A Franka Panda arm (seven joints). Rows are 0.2 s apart.
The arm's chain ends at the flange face. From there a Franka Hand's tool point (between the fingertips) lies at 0.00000 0.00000 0.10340 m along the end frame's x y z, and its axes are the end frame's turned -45 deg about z.
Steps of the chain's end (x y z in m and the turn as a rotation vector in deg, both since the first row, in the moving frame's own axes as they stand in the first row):
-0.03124, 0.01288, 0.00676, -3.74, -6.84, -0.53
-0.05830, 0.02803, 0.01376, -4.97, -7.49, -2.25
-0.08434, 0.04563, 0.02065, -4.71, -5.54, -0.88
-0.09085, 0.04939, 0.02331, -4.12, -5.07, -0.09
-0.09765, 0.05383, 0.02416, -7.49, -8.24, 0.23
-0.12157, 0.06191, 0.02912, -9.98, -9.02, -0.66
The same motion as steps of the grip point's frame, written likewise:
-0.04468, -0.01686, 0.00580, 2.19, -7.48, -0.53
-0.07694, -0.02429, 0.01249, 1.78, -8.81, -2.25
-0.10496, -0.02833, 0.01982, 0.59, -7.25, -0.88
-0.11087, -0.03052, 0.02264, 0.67, -6.50, -0.09
-0.12706, -0.03198, 0.02221, 0.53, -11.12, 0.23
-0.15376, -0.04083, 0.02628, -0.68, -13.44, -0.66

